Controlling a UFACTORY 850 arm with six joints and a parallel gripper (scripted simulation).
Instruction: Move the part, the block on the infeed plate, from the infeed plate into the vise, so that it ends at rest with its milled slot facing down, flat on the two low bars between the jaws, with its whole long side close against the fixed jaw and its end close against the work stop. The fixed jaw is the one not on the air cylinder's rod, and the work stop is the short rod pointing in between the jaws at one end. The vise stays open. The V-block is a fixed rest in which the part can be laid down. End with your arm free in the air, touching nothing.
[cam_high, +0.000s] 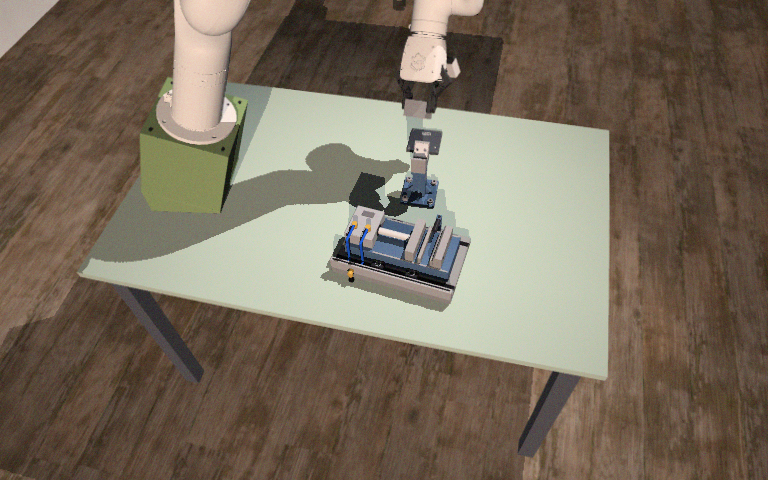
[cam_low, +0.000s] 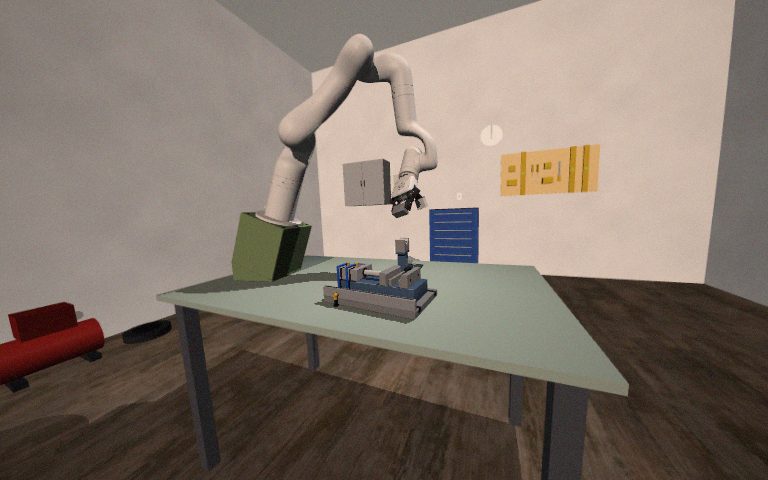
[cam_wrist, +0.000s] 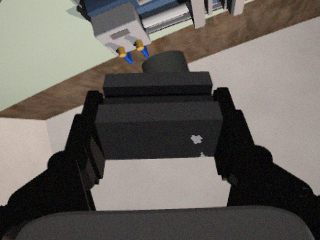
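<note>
The blue post is 10 mm ahead of my hand, 30 mm to the right of it and 220 mm below it. Also, from my hand: white rod 30 mm behind, 240 mm to the right, 200 mm below; part 10 mm below; work stop 60 mm ahead, 210 mm to the right, 190 mm below.
</note>
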